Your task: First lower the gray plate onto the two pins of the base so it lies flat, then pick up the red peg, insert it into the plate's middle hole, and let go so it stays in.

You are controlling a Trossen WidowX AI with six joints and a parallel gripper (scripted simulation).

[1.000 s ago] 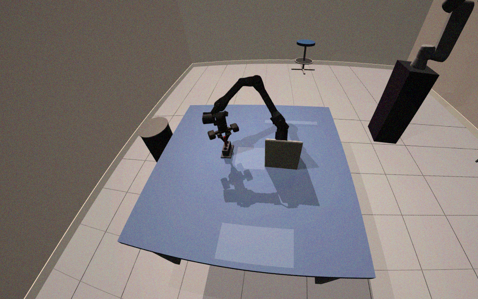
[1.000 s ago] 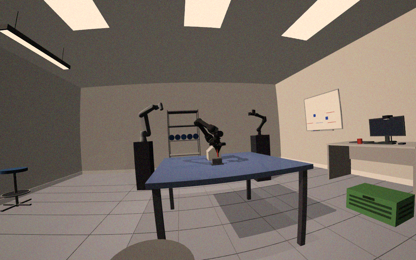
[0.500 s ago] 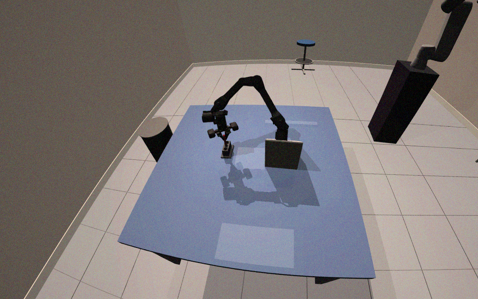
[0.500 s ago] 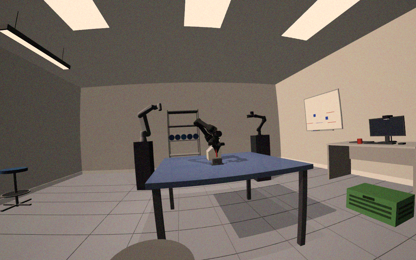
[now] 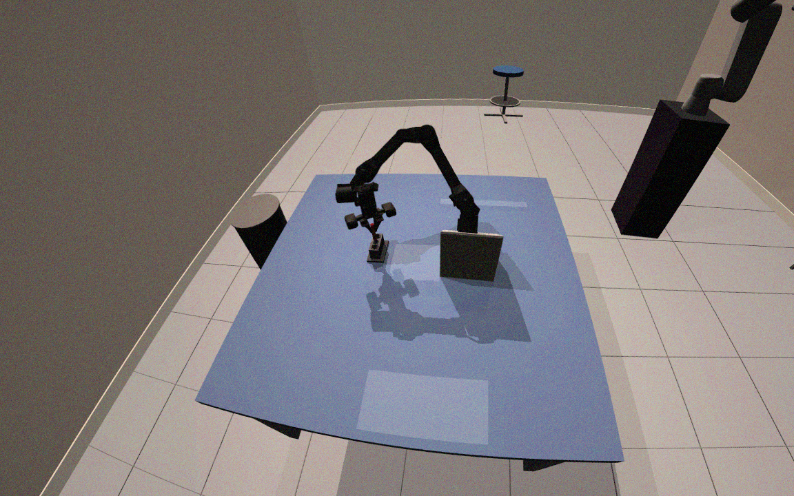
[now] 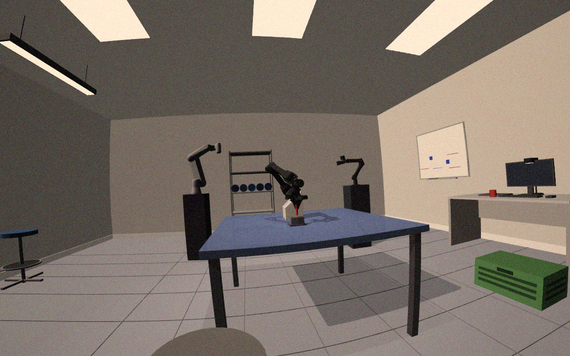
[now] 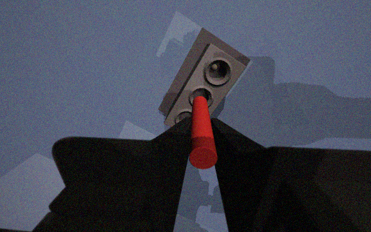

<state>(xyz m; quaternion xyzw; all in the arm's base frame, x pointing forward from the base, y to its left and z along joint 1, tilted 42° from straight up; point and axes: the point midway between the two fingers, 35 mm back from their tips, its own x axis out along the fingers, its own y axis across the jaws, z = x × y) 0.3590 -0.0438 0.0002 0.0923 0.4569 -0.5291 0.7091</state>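
The gray plate lies 7 cm below my gripper tip. The rest, counted from my gripper tip: base (10 cm below); then red peg (right at my gripper tip).
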